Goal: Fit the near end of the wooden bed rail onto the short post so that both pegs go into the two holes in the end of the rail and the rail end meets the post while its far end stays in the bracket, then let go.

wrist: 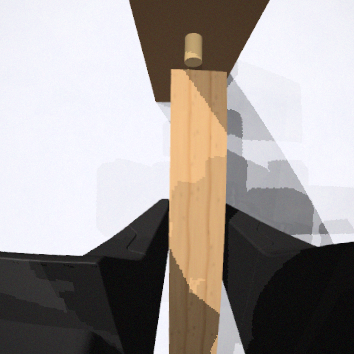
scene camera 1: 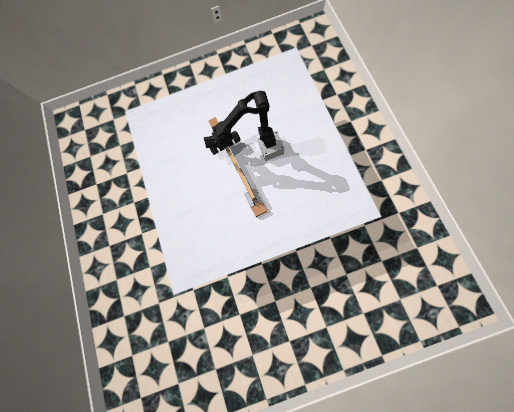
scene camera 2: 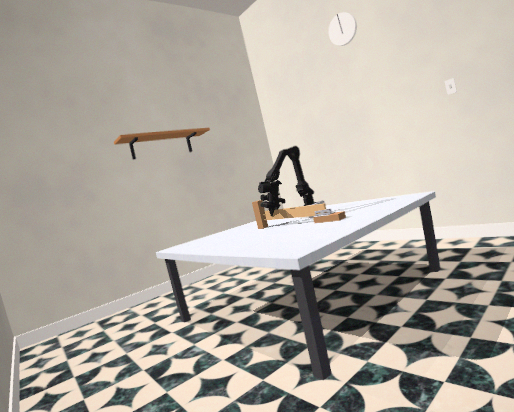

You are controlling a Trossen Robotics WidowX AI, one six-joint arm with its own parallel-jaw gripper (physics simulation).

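Places are measured from the arm's base along level axes (x back, y up, z left), in millimetres.
Where they show: gripper, fingertip midpoint: (wrist: pixel 187 206) (scene camera 2: pixel 272 215); arm's base at its link origin: (scene camera 1: pixel 269 142) (scene camera 2: pixel 309 204).
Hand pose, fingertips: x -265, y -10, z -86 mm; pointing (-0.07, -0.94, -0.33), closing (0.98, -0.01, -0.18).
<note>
Things, the pixels of their centre, and the offset from my fingertips. "*": a spot on its surface instead. Level surfaces: height alone.
- wooden rail at the middle of its body: (scene camera 2: pixel 293 212) (scene camera 1: pixel 237 167) dx +24, dy +1, dz +168 mm
- peg at a spot on its surface: (wrist: pixel 193 50) * dx -9, dy +18, dz -69 mm
- bracket at a spot on its surface: (scene camera 2: pixel 329 217) * dx +22, dy -47, dz +427 mm
- white table at its surface level: dy -70 mm
The wooden rail (scene camera 1: pixel 242 172) (scene camera 2: pixel 305 211) (wrist: pixel 198 130) lies between the post and the bracket. My gripper (scene camera 1: pixel 223 145) (scene camera 2: pixel 273 213) (wrist: pixel 187 206) is shut on it near its near end. The short post (scene camera 1: pixel 213 121) (scene camera 2: pixel 259 215) (wrist: pixel 160 45) stands upright at that end. In the wrist view, one peg (wrist: pixel 193 50) shows on the post's dark face, just beyond the rail end and slightly left of the rail's middle line. The other peg and both holes are hidden. The rail's far end is at the bracket (scene camera 1: pixel 258 209) (scene camera 2: pixel 329 217); its exact seating is too small to tell.
The arm's base (scene camera 1: pixel 271 146) stands on the white table (scene camera 1: pixel 190 250) (scene camera 2: pixel 225 250), to the right of the rail in the first scene view. Shadows of the arm fall across the table. A wall shelf (scene camera 2: pixel 162 135) hangs away from the table.
</note>
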